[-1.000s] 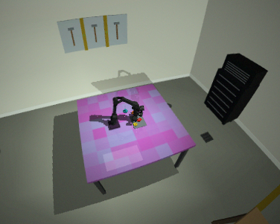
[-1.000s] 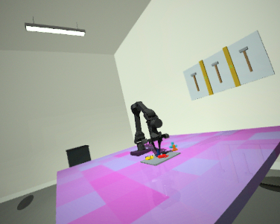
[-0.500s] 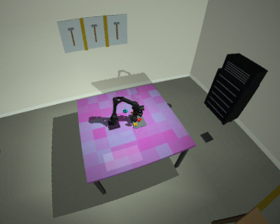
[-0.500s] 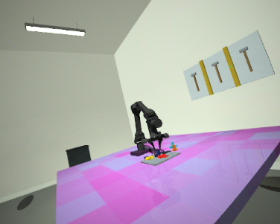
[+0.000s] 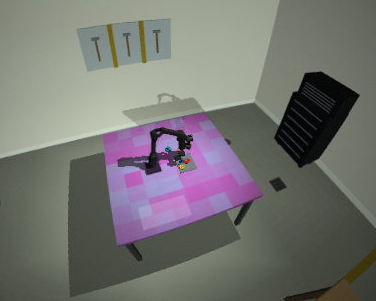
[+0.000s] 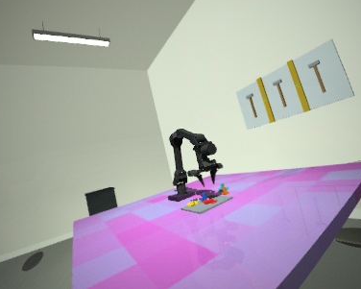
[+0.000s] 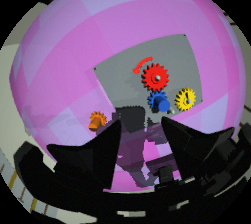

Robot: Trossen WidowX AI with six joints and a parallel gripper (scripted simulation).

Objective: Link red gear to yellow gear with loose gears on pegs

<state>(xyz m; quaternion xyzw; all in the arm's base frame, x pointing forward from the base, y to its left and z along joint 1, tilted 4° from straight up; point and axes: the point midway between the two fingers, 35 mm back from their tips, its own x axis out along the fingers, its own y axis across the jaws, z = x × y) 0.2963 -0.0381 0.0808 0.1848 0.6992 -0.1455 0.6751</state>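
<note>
My gripper tip is 100 mm to the right of the orange gear, 60 mm above it and 10 mm short of it. Also, from my gripper tip: red gear (60 mm to the right, 60 mm below, 30 mm ahead); red arrow (70 mm below, 60 mm ahead, 50 mm to the right); blue gear (50 mm below, 40 mm to the right, 10 mm behind).
</note>
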